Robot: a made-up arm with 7 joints. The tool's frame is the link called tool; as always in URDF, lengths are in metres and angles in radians. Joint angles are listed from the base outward. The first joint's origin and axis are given. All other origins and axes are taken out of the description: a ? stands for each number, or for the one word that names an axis. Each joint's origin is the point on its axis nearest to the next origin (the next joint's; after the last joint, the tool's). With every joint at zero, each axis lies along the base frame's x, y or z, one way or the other. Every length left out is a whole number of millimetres.
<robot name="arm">
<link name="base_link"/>
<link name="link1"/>
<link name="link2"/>
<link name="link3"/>
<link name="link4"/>
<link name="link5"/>
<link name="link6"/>
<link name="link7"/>
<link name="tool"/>
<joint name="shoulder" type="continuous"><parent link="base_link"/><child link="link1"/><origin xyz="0 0 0.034" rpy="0 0 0"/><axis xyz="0 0 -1"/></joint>
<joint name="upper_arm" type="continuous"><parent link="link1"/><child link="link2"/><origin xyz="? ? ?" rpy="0 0 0"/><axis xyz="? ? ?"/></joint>
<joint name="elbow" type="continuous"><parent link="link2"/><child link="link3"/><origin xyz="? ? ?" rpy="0 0 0"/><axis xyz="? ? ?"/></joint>
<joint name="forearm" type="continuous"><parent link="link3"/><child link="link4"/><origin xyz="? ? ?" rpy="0 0 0"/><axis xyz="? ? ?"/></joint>
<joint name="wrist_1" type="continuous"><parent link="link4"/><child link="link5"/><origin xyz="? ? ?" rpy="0 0 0"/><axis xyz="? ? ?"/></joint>
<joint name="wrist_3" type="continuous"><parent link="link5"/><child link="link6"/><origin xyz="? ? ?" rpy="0 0 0"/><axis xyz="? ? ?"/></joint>
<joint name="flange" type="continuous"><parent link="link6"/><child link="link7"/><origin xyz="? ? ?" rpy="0 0 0"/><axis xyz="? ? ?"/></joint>
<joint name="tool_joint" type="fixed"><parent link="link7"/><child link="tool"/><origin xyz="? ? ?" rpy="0 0 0"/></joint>
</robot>
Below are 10 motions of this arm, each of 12 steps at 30 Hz.
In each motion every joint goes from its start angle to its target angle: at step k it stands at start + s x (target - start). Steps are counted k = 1, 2, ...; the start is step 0. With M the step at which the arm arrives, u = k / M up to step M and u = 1 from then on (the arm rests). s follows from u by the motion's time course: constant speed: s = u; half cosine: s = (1 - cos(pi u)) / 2; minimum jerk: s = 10 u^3 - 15 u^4 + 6 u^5.
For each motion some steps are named. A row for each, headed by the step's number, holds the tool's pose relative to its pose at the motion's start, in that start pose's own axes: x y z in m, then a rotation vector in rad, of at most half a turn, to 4 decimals.
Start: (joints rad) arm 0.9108 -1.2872 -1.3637 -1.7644 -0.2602 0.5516 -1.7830
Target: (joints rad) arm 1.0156 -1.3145 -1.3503 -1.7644 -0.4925 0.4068 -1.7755
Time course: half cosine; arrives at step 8
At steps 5, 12:
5: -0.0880 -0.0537 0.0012 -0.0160 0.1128 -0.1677
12: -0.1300 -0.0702 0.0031 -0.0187 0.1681 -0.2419

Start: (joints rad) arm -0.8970 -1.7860 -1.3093 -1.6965 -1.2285 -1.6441 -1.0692
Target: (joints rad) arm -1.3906 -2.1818 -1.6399 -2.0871 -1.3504 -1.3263 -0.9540
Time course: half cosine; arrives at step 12
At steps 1, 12:
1: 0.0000 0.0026 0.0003 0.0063 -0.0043 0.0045
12: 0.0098 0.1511 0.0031 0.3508 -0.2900 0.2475

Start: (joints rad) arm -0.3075 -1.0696 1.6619 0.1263 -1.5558 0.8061 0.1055
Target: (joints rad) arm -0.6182 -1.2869 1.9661 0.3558 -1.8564 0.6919 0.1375
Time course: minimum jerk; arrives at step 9
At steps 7, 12:
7: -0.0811 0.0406 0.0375 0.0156 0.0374 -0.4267
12: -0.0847 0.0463 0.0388 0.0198 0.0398 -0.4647

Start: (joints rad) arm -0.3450 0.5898 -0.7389 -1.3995 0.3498 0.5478 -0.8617
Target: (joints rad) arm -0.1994 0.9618 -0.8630 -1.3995 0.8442 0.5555 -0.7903
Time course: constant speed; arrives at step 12
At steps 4, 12:
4: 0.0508 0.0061 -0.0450 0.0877 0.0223 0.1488
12: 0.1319 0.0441 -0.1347 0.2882 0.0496 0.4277

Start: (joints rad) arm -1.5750 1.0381 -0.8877 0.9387 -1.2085 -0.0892 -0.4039
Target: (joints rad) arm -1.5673 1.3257 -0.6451 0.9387 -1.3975 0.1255 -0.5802
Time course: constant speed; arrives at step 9
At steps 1, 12:
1: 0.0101 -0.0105 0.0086 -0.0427 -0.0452 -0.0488
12: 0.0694 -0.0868 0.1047 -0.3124 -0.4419 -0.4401

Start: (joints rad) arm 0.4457 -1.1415 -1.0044 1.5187 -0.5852 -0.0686 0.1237
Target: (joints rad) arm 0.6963 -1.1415 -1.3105 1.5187 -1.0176 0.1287 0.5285
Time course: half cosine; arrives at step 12
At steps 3, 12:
3: 0.0138 0.0009 -0.0075 0.0044 -0.0152 0.0405
12: 0.0866 0.0200 -0.0400 0.0235 -0.0841 0.2714

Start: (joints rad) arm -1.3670 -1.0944 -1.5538 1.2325 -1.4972 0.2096 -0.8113
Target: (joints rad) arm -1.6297 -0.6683 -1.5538 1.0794 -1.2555 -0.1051 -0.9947
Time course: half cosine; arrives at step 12
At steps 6, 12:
6: 0.0419 -0.0407 0.0878 -0.0821 -0.0732 0.0333
12: 0.0498 -0.0630 0.1958 -0.1959 -0.1198 0.0601

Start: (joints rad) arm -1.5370 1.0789 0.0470 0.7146 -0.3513 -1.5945 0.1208
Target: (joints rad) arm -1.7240 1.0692 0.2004 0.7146 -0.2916 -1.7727 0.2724
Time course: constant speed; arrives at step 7
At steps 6, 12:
6: -0.0003 0.0577 -0.0358 -0.0132 0.0907 0.2011
12: -0.0019 0.0660 -0.0423 -0.0138 0.1069 0.2341

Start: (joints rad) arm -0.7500 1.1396 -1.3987 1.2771 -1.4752 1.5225 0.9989
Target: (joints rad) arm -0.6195 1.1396 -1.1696 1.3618 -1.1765 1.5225 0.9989
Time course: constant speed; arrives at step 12
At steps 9, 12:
9: 0.0523 0.0446 -0.0362 -0.0302 -0.0509 -0.0238
12: 0.0690 0.0599 -0.0456 -0.0396 -0.0667 -0.0270

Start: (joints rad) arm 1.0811 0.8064 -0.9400 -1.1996 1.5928 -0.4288 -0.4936
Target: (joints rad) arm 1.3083 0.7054 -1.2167 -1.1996 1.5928 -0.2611 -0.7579
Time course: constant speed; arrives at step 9
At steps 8, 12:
8: 0.0216 0.1354 -0.0527 -0.3031 -0.2745 -0.5118
12: 0.0251 0.1490 -0.0603 -0.3391 -0.3159 -0.5724

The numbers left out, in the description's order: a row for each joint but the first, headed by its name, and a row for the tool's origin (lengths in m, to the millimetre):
upper_arm: xyz 0.293 -0.119 0, axis 0 0 1
elbow: xyz -0.32 -0.096 0, axis -1 0 0
forearm: xyz 0 -0.212 0.069, axis 0 1 0
wrist_1: xyz -0.042 0 0.327, axis 0 0 1
wrist_3: xyz -0.282 -0.04 0, axis -1 0 0
flange: xyz 0 0.063 -0.438, axis 0 0 1
tool: xyz 0.049 0.01 0

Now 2 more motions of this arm.
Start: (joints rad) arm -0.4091 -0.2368 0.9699 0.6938 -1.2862 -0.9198 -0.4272
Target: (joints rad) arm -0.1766 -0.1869 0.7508 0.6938 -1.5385 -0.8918 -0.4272
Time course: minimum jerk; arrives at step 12
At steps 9, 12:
9: 0.1062 0.0186 -0.0593 -0.1028 -0.0431 -0.2979
12: 0.1191 0.0176 -0.0666 -0.1163 -0.0495 -0.3325

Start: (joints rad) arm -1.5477 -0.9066 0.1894 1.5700 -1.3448 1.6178 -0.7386
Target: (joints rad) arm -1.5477 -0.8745 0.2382 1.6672 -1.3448 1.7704 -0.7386
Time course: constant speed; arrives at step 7
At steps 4, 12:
4: 0.0376 -0.0616 0.0184 -0.1240 -0.0741 -0.0026
12: 0.0651 -0.1067 0.0383 -0.2170 -0.1287 -0.0018

